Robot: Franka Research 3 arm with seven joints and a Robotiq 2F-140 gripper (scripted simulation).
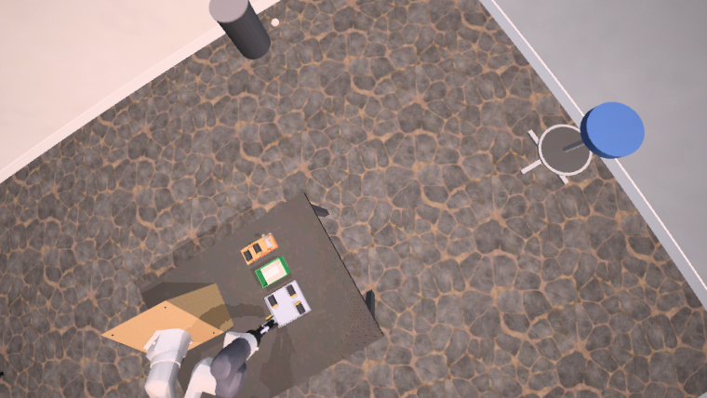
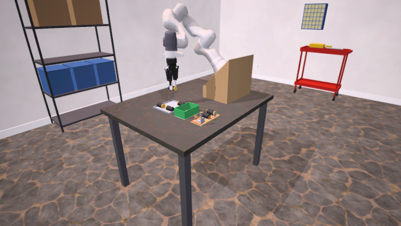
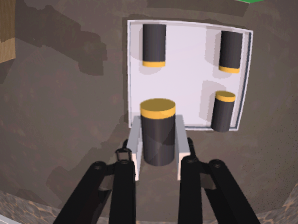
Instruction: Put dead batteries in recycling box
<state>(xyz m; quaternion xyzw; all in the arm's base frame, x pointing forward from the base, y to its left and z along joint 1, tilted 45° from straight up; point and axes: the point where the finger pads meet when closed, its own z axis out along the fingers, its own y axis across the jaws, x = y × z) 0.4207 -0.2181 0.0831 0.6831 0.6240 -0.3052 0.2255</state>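
My hand is 38 cm to the right of the bulb, 18 cm short of it and 8 cm above it. Round my hand: white tray: 16 cm below, 5 cm ahead, 2 cm to the left; green recycling box: 20 cm to the left, 14 cm below, 9 cm ahead.
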